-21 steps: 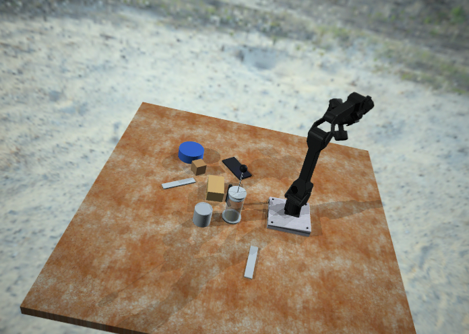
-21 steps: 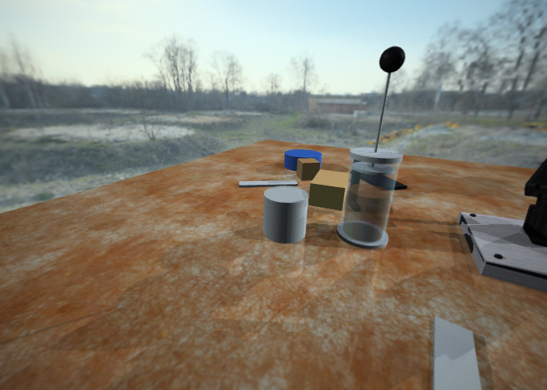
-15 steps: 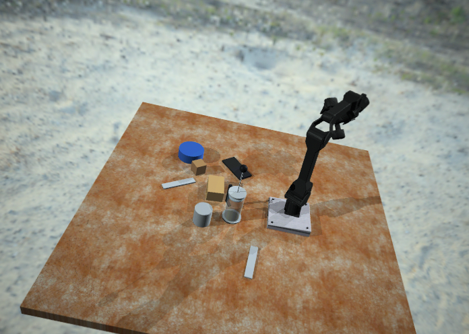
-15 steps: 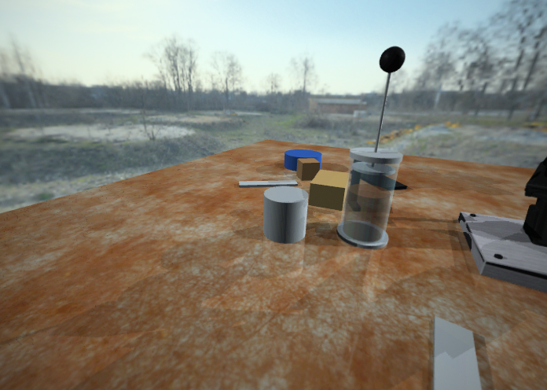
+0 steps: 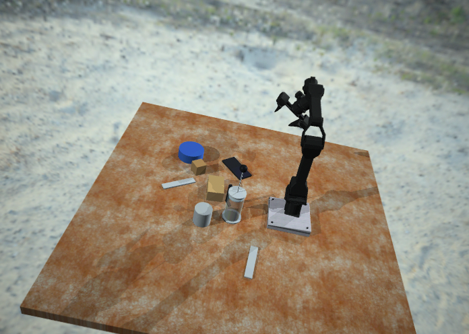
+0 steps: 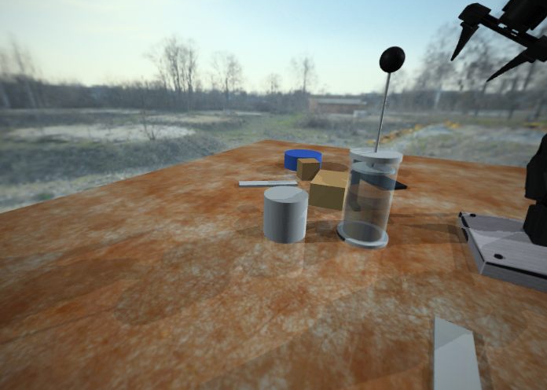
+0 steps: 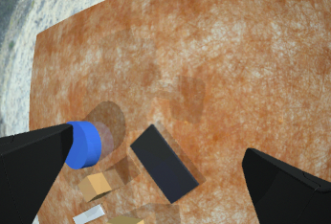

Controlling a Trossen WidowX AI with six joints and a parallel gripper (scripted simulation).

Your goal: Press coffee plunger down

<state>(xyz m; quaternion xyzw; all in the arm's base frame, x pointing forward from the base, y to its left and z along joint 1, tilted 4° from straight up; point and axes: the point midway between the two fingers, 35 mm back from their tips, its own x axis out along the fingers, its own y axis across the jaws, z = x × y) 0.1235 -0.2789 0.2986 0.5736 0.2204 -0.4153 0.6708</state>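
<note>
Right now my gripper tip is 40 cm to the right of the coffee press, 15 cm above it and 9 cm short of it. From my gripper tip the other things lie so: dark flat plate (28 cm below, 14 cm ahead, 10 cm to the left); then grey cylinder (49 cm to the left, 24 cm below, 19 cm ahead); then blue disc (37 cm ahead, 26 cm below, 11 cm to the left).
</note>
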